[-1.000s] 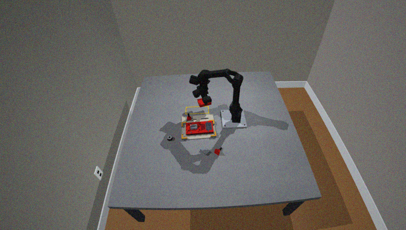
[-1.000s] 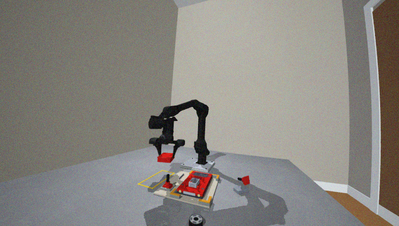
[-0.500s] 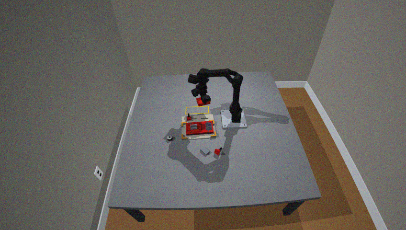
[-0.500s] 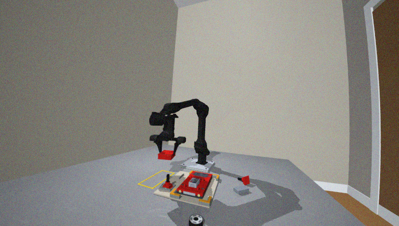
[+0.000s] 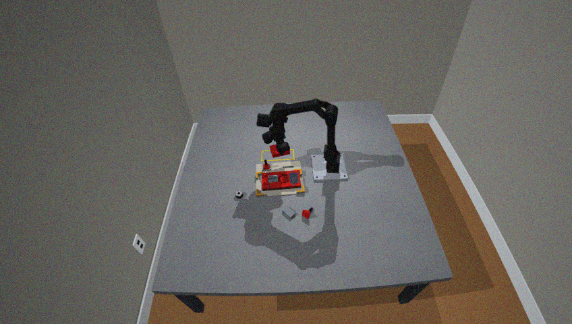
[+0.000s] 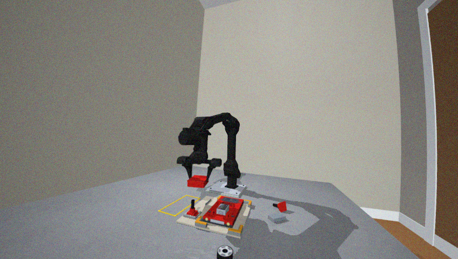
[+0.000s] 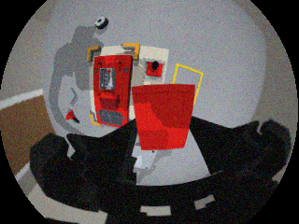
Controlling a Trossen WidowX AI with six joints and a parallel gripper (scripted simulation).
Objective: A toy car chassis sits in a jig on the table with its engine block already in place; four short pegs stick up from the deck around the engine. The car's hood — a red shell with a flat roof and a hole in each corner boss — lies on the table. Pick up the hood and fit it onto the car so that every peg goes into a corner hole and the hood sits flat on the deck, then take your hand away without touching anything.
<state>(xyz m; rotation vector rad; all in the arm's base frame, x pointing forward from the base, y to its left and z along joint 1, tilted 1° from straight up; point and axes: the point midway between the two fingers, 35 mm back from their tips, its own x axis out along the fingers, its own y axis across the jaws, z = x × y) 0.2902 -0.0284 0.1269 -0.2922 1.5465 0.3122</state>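
The grey engine block is 2 cm ahead of my gripper tip, 14 cm to the left of it and 8 cm below it. The rest, counted from my gripper tip: black wheel (19 cm ahead, 23 cm to the left, 10 cm below); then red hood (right at my gripper tip).
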